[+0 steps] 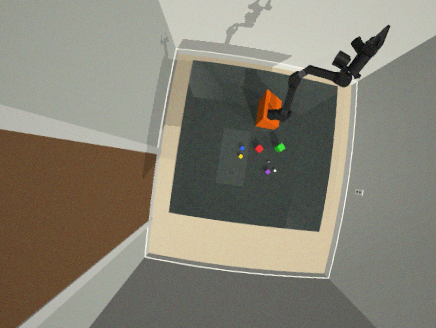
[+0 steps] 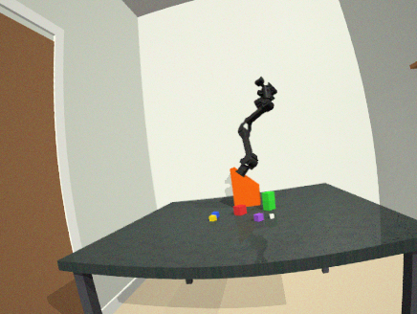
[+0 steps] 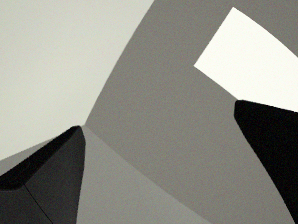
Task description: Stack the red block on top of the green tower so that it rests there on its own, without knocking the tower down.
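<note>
Right now the red block is 810 mm below my gripper tip, 470 mm ahead of it and 250 mm to the right of it. Round my gripper tip: blue block (820 mm below, 490 mm ahead, 380 mm to the right); then purple block (820 mm below, 640 mm ahead, 150 mm to the right); then white block (830 mm below, 620 mm ahead, 90 mm to the right).
</note>
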